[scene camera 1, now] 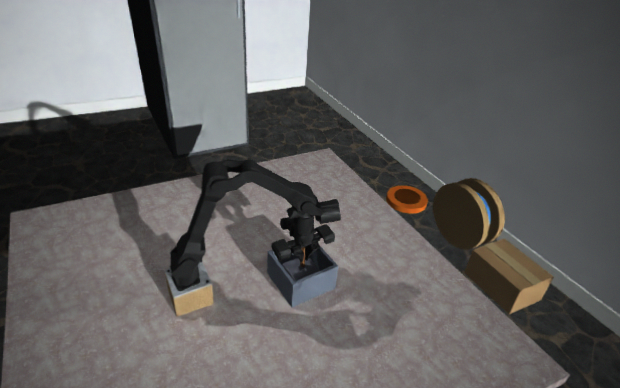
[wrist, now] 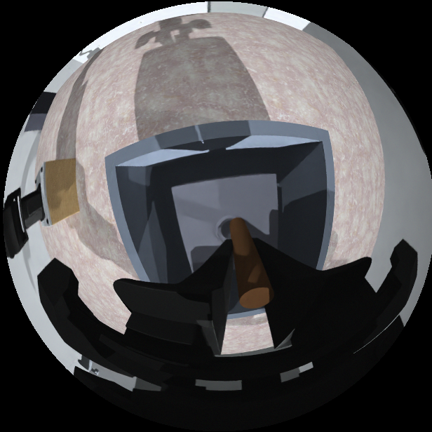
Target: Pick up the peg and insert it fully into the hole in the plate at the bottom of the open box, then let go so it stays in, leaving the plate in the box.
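Places are measured from the arm's base along level axes (x ahead, y left, z up), in centimetres.
Pixels of known places: gripper, fingertip midpoint: (scene camera 1: 303,260); arm's base at its link origin: (scene camera 1: 185,279).
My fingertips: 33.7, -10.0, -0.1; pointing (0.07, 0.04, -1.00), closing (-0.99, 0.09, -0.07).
Ahead of a thing's pixels: the offset from my fingertips to its top centre, as dx, dy, dz.
The orange-brown peg @[-0.1, +0.4, +5.4] (scene camera 1: 303,256) (wrist: 249,265) is held between the fingertips of my gripper (scene camera 1: 303,250) (wrist: 241,244), which is shut on it inside the open box. The blue-grey open box @[-0.4, +0.0, +1.1] (scene camera 1: 315,286) (wrist: 330,200) stands on the table top. The grey plate (wrist: 227,192) lies at the bottom of the box. The plate's round hole (wrist: 225,230) shows in the wrist view just left of the peg's far end, which covers its right part. Whether the peg's end touches the plate or stands above it, I cannot tell. The fingers hide the near part of the plate.
The box walls rise around my fingers on all sides. The arm's base block (scene camera 1: 194,300) (wrist: 62,190) stands left of the box. On the floor to the right are an orange ring (scene camera 1: 393,203), a large spool (scene camera 1: 459,216) and a cardboard box (scene camera 1: 505,280). A grey cabinet (scene camera 1: 205,75) stands behind.
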